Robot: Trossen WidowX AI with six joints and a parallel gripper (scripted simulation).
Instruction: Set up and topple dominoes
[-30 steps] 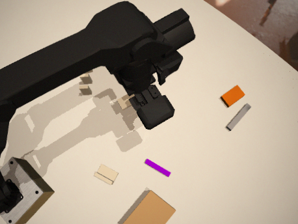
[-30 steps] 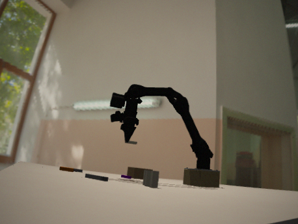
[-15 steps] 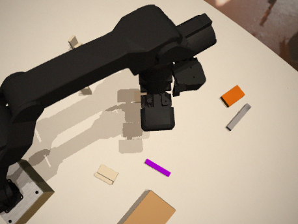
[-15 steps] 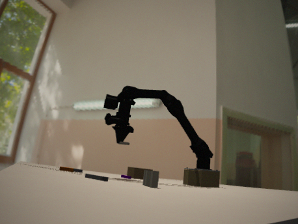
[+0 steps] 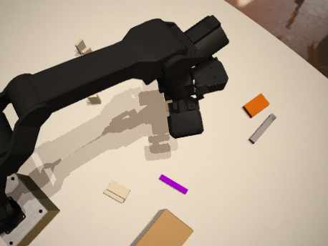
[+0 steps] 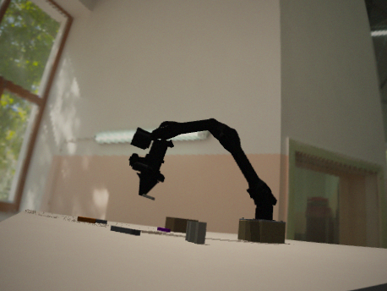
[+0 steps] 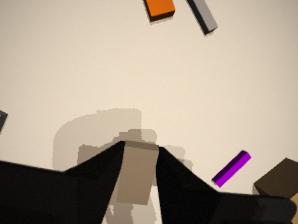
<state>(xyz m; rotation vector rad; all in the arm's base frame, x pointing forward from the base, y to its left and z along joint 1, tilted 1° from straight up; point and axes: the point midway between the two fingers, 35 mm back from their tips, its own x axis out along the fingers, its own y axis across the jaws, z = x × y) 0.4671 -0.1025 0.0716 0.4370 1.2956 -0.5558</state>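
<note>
My gripper tip is now 140 mm past the purple bar, 100 mm to the left of it and 110 mm above it. From my gripper tip the other things lie so: orange block 160 mm ahead, 110 mm to the right, 110 mm below; box 250 mm behind, 170 mm to the right, 90 mm below.
</note>
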